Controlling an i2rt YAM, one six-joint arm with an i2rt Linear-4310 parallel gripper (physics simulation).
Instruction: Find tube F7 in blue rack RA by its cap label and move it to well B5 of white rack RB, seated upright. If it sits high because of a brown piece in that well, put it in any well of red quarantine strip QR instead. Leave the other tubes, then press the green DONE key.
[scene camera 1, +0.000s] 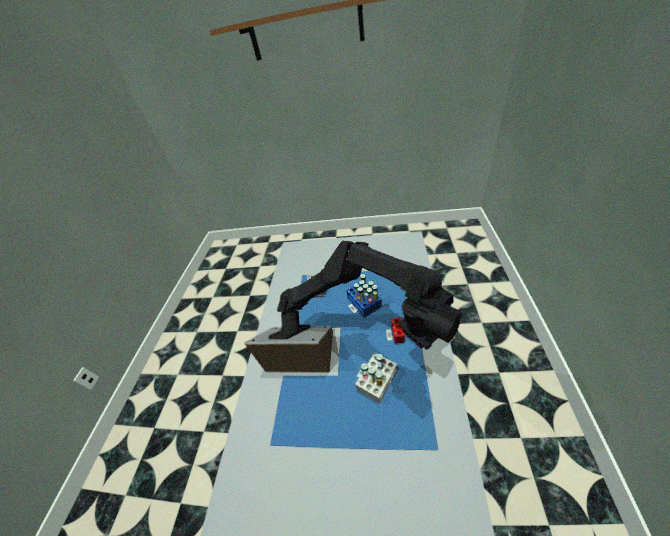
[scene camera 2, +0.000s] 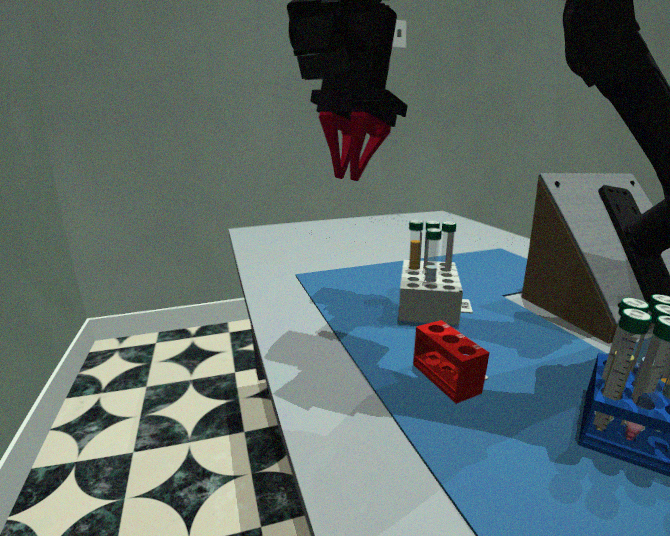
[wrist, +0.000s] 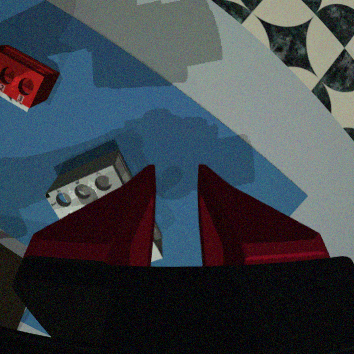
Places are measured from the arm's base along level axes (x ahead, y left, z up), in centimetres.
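Where they show: gripper, fingertip midpoint: (scene camera 1: 424, 343) (scene camera 2: 346, 179) (wrist: 176, 176); arm's base, origin of the base link: (scene camera 1: 291, 332) (scene camera 2: 635, 242).
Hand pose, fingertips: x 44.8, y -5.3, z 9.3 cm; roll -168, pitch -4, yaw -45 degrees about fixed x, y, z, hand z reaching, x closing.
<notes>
Things, the pixels of their top centre, and the offset from my fingertips. Level surfaces: height alone.
- blue rack RA, middle of its top: (scene camera 1: 365, 286) dx -20.4, dy +27.1, dz -7.5 cm
- blue mat, its level: dz -19.9 cm
- white rack RB, middle of its top: (wrist: 104, 228) (scene camera 2: 430, 274) (scene camera 1: 376, 373) dx -13.9, dy -3.9, dz -14.9 cm
- red strip QR, middle of its top: (wrist: 6, 75) (scene camera 2: 450, 338) (scene camera 1: 397, 326) dx -7.7, dy +14.5, dz -14.9 cm
The blue rack RA (scene camera 1: 364, 298) stands at the back of the blue mat (scene camera 1: 349, 420) with several tubes in it; the cap labels are too small to read. The white rack RB (scene camera 1: 377, 377) (scene camera 2: 430, 305) (wrist: 88, 163) holds a few green-capped tubes (scene camera 2: 415, 245). The red strip QR (scene camera 1: 398, 331) (scene camera 2: 450, 367) (wrist: 33, 70) lies between the racks with empty wells. My gripper (scene camera 2: 349, 176) (wrist: 176, 176) hangs high above the mat beside the white rack, its fingers nearly together with nothing between them.
The arm (scene camera 1: 386, 263) reaches from a brown base block (scene camera 1: 296, 353) (scene camera 2: 567, 255) on the table's left side. The grey table's edge (scene camera 2: 280, 319) drops to a checkered floor. A wooden shelf (scene camera 1: 296, 13) hangs on the far wall.
</notes>
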